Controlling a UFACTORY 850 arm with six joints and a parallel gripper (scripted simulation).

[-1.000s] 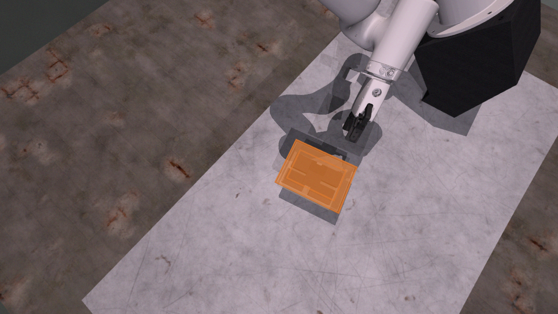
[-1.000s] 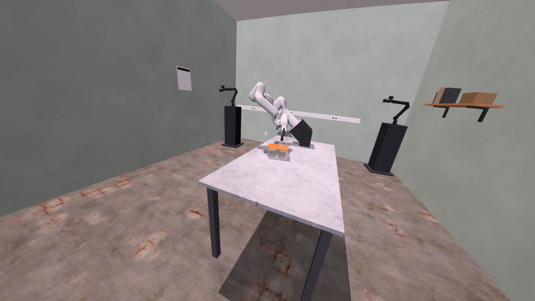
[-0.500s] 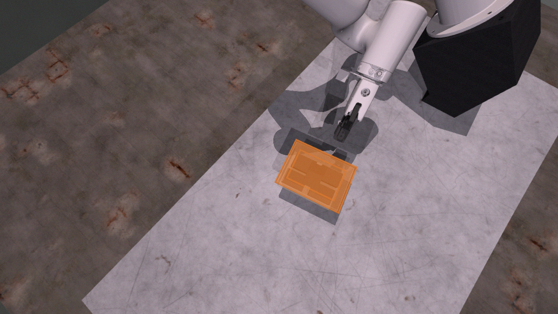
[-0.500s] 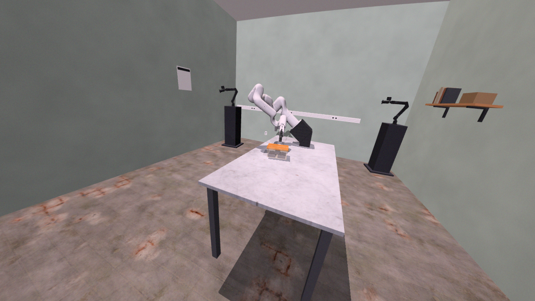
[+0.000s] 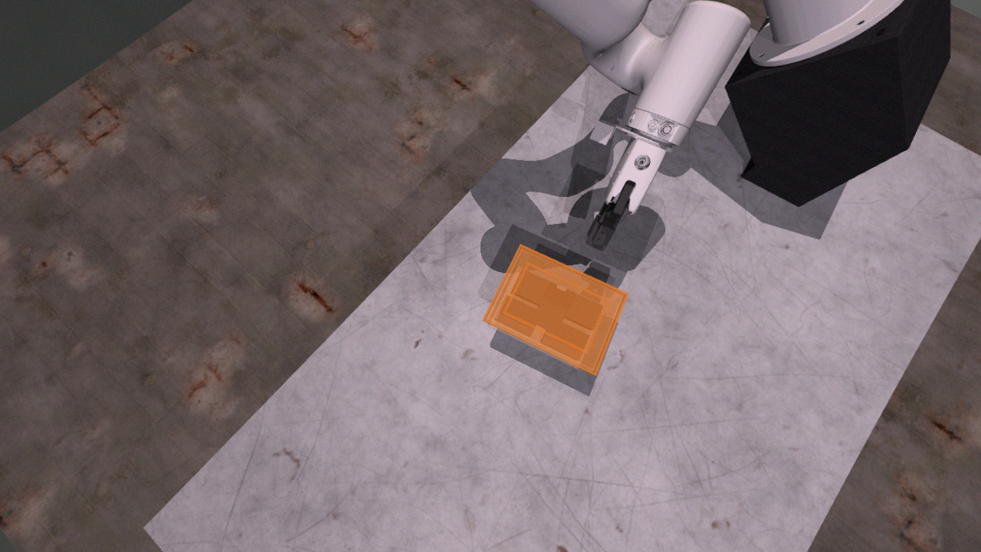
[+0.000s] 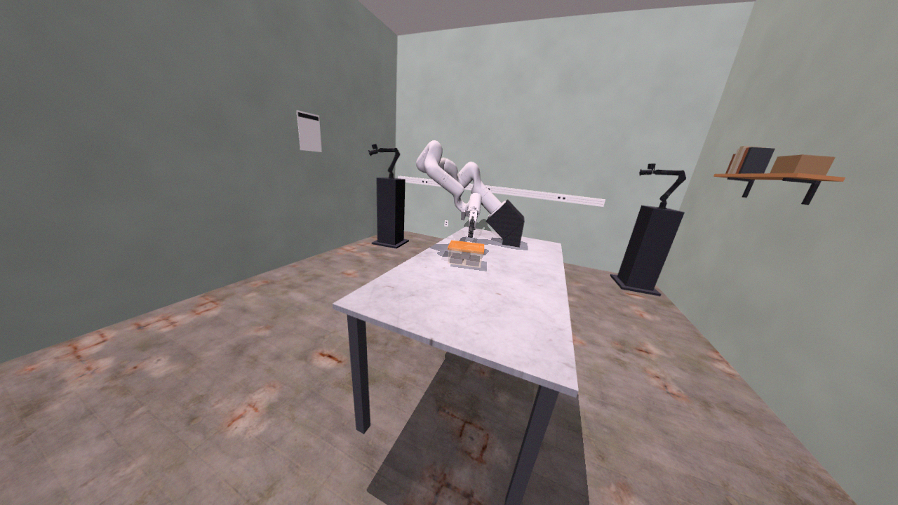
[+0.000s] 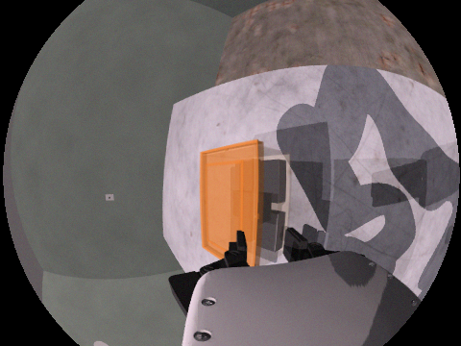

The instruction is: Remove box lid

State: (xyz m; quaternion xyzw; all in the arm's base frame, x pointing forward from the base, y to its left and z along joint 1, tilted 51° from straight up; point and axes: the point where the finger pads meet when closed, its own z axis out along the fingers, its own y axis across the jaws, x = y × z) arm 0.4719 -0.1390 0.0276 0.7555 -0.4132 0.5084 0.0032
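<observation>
My hand is 130 mm short of the orange lid, 10 mm to the right of it and 50 mm above it. Round my hand: box (130 mm ahead, 10 mm to the left, 100 mm below).
</observation>
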